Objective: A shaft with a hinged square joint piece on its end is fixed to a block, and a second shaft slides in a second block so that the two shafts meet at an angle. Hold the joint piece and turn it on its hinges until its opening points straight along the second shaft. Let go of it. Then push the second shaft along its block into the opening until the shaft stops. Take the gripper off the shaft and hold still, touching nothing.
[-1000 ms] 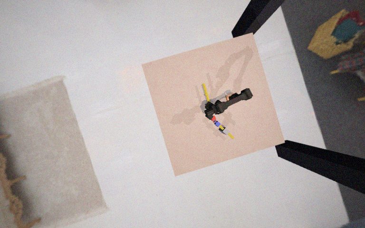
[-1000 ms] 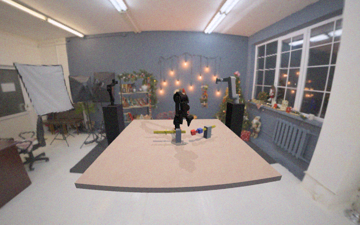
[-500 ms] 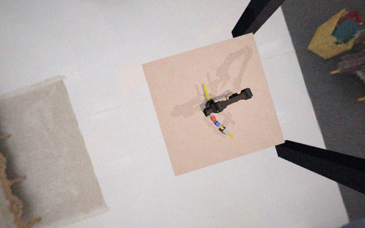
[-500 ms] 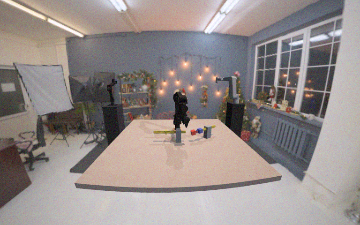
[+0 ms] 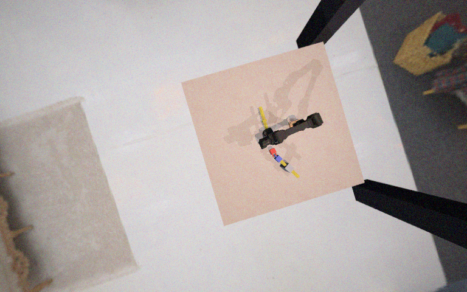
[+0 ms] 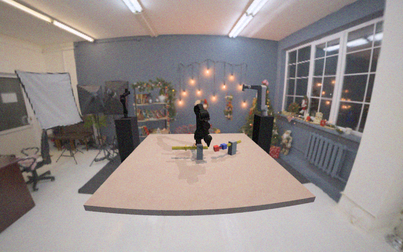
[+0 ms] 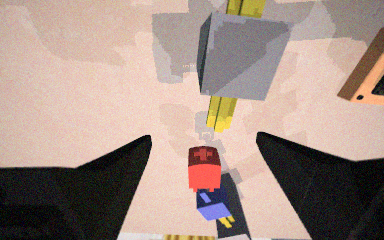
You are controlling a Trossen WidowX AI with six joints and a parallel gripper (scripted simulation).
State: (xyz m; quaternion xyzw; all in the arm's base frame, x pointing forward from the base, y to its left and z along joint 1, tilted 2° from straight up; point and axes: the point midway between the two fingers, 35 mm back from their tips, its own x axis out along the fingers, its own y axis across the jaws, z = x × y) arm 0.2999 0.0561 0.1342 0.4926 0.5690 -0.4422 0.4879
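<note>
My gripper tip is 80 mm to the right of the red joint piece, 40 mm above it and 10 mm past it.
</note>
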